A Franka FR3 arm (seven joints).
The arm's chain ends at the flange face. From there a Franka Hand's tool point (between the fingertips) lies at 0.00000 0.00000 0.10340 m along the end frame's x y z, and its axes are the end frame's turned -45 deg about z.
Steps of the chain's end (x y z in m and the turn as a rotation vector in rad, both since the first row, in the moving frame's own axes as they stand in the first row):
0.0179, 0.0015, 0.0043, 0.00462, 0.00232, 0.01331
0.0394, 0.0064, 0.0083, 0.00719, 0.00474, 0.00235
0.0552, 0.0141, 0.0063, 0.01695, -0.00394, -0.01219
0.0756, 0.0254, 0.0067, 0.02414, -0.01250, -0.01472
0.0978, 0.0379, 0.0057, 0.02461, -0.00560, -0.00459
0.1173, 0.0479, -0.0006, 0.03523, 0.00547, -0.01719
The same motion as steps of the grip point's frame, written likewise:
0.0121, 0.0136, 0.0043, 0.00163, 0.00491, 0.01331
0.0242, 0.0322, 0.0083, 0.00173, 0.00844, 0.00235
0.0300, 0.0475, 0.0063, 0.01477, 0.00920, -0.01219
0.0363, 0.0687, 0.0067, 0.02591, 0.00823, -0.01472
0.0437, 0.0937, 0.0057, 0.02136, 0.01344, -0.00459
0.0520, 0.1146, -0.0007, 0.02104, 0.02878, -0.01719

